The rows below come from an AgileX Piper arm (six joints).
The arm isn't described. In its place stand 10 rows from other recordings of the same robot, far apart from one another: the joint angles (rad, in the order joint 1, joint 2, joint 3, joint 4, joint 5, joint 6), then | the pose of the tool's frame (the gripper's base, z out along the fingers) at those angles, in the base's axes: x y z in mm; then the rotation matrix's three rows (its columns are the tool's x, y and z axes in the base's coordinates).
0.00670, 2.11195, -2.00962, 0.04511, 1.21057, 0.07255 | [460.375, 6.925, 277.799], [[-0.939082, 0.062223, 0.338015], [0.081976, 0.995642, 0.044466], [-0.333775, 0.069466, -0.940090]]
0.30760, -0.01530, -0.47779, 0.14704, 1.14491, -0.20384 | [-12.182, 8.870, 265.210], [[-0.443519, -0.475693, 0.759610], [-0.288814, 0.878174, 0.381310], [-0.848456, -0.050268, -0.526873]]
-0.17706, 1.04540, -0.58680, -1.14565, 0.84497, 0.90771 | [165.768, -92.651, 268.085], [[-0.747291, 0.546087, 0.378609], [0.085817, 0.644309, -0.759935], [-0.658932, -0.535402, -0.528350]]
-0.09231, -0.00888, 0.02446, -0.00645, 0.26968, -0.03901 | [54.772, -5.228, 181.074], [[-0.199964, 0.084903, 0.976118], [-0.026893, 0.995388, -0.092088], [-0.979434, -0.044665, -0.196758]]
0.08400, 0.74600, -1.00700, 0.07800, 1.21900, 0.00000 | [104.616, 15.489, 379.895], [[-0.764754, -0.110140, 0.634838], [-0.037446, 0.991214, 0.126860], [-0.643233, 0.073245, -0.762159]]
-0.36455, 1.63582, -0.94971, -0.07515, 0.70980, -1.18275 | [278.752, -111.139, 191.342], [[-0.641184, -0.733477, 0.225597], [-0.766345, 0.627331, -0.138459], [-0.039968, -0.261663, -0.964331]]
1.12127, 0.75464, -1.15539, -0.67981, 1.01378, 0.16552 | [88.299, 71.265, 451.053], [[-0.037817, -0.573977, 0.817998], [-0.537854, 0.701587, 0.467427], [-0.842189, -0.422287, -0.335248]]
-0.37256, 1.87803, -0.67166, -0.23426, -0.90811, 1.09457 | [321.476, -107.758, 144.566], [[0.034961, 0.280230, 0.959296], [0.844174, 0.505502, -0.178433], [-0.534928, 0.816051, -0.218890]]
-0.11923, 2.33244, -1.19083, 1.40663, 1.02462, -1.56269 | [384.487, 31.203, 46.147], [[-0.874731, -0.424183, 0.234336], [-0.055618, 0.568238, 0.820983], [-0.481406, 0.705106, -0.520648]]
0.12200, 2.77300, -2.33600, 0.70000, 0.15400, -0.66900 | [595.703, 82.098, 82.600], [[-0.452825, -0.197319, 0.869491], [-0.030319, 0.978047, 0.206165], [-0.891084, 0.066995, -0.448867]]
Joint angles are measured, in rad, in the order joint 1, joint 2, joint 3, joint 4, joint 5, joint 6. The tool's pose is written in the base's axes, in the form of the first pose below.
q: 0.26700, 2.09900, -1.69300, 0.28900, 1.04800, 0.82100
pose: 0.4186 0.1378 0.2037 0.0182 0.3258 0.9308 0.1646
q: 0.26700, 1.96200, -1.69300, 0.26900, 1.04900, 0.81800
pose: 0.4042 0.1323 0.2626 0.0786 0.3101 0.9273 0.1944
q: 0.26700, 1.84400, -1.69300, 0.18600, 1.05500, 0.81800
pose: 0.3866 0.1209 0.3100 0.1451 0.2895 0.9265 0.1914
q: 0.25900, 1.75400, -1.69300, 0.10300, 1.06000, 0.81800
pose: 0.3711 0.1068 0.3444 0.2018 0.2775 0.9221 0.1788
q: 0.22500, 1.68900, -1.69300, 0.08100, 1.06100, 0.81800
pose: 0.3600 0.0890 0.3688 0.2367 0.2869 0.9103 0.1817
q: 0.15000, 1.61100, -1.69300, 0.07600, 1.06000, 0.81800
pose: 0.3457 0.0584 0.3970 0.2775 0.3149 0.8879 0.1882
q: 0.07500, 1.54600, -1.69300, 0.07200, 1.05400, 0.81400
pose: 0.3311 0.0306 0.4195 0.3156 0.3405 0.8651 0.1898
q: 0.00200, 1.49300, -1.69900, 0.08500, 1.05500, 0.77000
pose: 0.3160 0.0074 0.4385 0.3484 0.3485 0.8498 0.1872
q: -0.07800, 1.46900, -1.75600, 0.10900, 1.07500, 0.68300
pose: 0.3042 -0.0150 0.4617 0.3855 0.3394 0.8395 0.1773
